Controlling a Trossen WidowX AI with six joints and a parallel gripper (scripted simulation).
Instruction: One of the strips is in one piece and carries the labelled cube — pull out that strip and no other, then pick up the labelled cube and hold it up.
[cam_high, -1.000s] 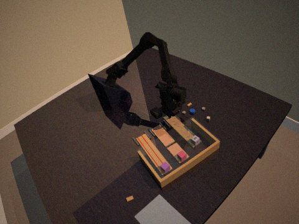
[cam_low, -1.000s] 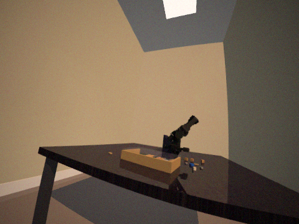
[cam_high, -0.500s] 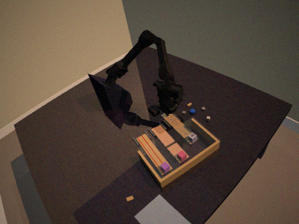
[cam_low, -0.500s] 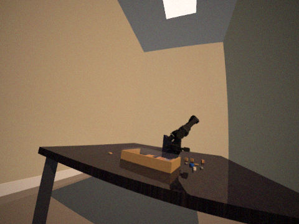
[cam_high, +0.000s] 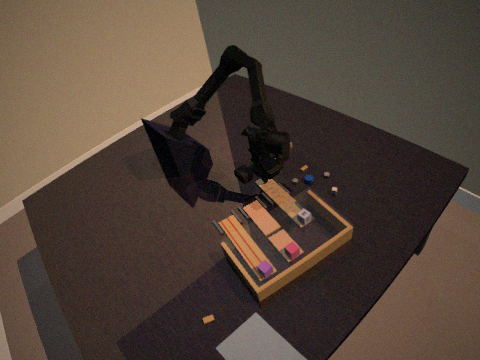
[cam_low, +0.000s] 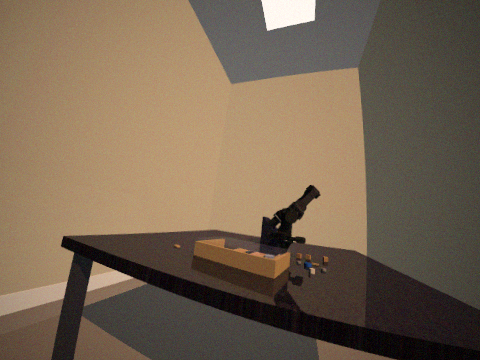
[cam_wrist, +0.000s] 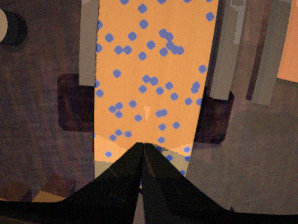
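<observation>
Now: the dotted strip 100 mm ahead of my gripper tip. Also, from my gripper tip: blue cylinder 120 mm to the left, 90 mm ahead.
</observation>
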